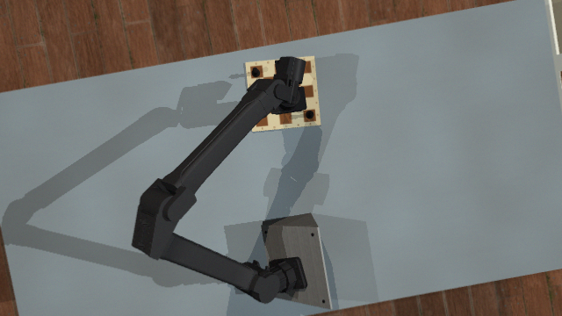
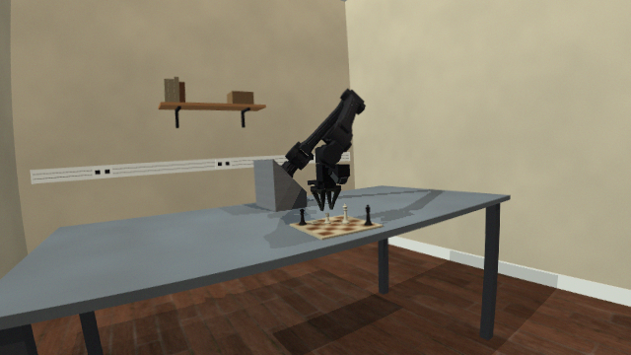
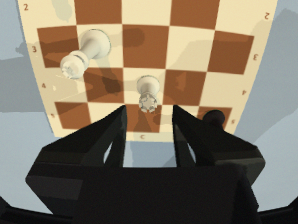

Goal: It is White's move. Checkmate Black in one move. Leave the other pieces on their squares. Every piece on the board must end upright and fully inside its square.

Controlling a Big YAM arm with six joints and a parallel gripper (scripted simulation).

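My gripper is now 40 mm above the short white piece. Also, from my hand: black chess piece 120 mm ahead, 60 mm to the left, 20 mm below; small chessboard 40 mm ahead, 50 mm below; tall white piece 50 mm ahead, 40 mm to the left, 20 mm below.
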